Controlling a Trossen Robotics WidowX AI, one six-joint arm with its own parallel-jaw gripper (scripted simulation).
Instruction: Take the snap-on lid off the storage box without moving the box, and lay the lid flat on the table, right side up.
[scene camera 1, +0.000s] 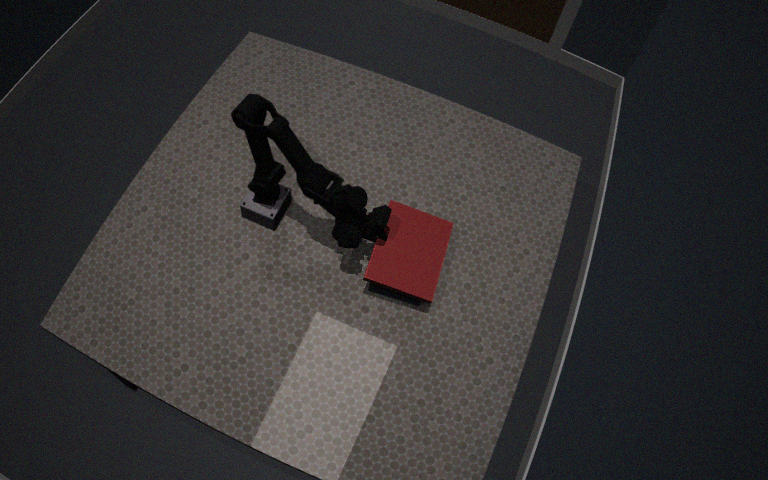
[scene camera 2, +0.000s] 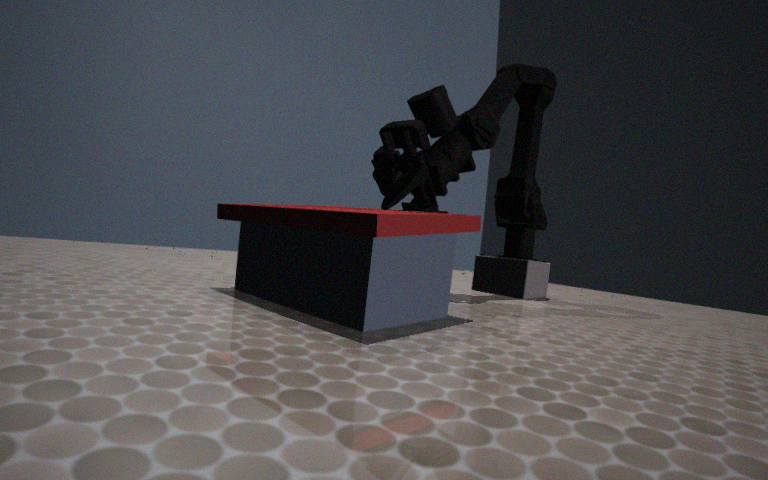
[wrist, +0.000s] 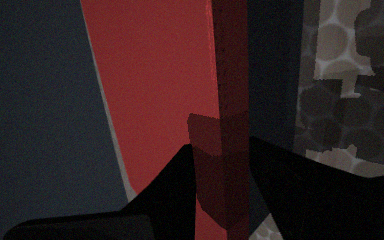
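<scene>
Gripper (scene camera 2: 388, 218), (scene camera 1: 382, 240), (wrist: 218, 148). Flat red lid (scene camera 1: 409, 262), (wrist: 169, 80). Blue-grey storage box (scene camera 2: 364, 283).
</scene>
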